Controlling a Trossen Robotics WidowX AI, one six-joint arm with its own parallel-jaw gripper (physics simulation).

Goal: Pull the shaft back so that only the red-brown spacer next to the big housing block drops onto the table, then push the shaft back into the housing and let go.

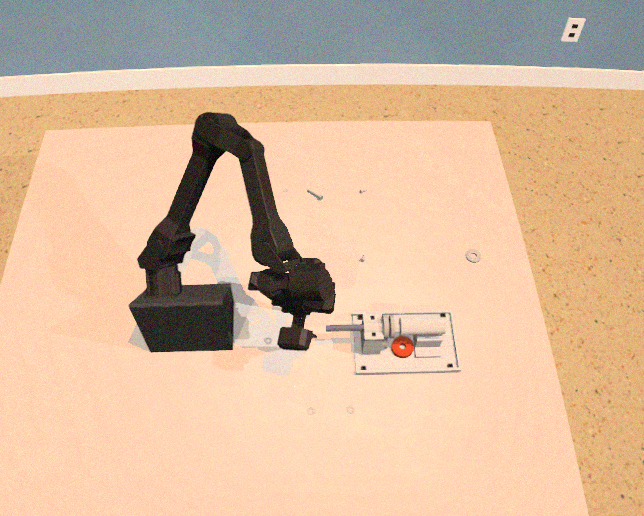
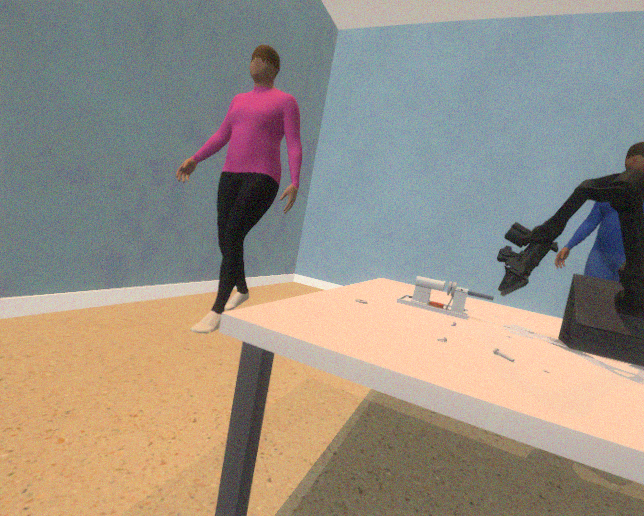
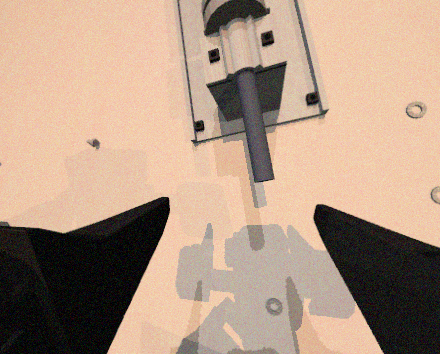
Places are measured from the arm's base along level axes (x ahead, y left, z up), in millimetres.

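Where they show: gripper, between the fingertips: (image 1: 318, 316) (image 2: 500, 293) (image 3: 241, 207); arm's base, origin of its link: (image 1: 163, 294) (image 2: 629, 305).
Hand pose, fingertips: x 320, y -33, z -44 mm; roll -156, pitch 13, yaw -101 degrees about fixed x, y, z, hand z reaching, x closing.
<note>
Things, the pixels of their top centre, and the offset from my fingertips. "pt": a spot on its surface instead.
- red-brown spacer, centre of its top: (image 1: 402, 346) (image 2: 436, 303) dx +185, dy -31, dz -85 mm
- grey-blue shaft, a spot on its surface: (image 3: 255, 130) (image 1: 342, 326) (image 2: 482, 293) pt dx +50, dy -16, dz -15 mm
- bolt, centre of its top: (image 2: 505, 350) (image 1: 314, 191) dx +2, dy +412, dz -85 mm
- washer, centre of its top: (image 1: 473, 255) (image 2: 361, 300) dx +388, dy +215, dz -97 mm
The red-brown spacer (image 1: 396, 349) (image 2: 436, 304) lies on the white base plate (image 1: 411, 369) (image 3: 192, 112), below the shaft line, between the small bearing block (image 1: 371, 325) and the big round housing (image 1: 424, 325) (image 2: 430, 283). The grey-blue shaft (image 1: 344, 327) (image 2: 480, 295) (image 3: 255, 130) passes through the bearing block, and its free end sticks out toward the arm. Pale ring shapes (image 1: 396, 325) show at the housing's near end. My gripper (image 1: 316, 324) (image 2: 503, 292) (image 3: 241, 207) is open and empty, just behind the shaft's free end, its fingertips to either side of the shaft's line and not touching it.
A bolt (image 1: 315, 194) (image 2: 503, 355), small screws (image 1: 362, 258) (image 3: 94, 143) and a washer (image 1: 467, 256) (image 2: 361, 301) lie on the table. The arm's base (image 1: 185, 327) stands left of the plate. A person in pink (image 2: 258, 134) and one in blue (image 2: 604, 241) stand beyond the table.
</note>
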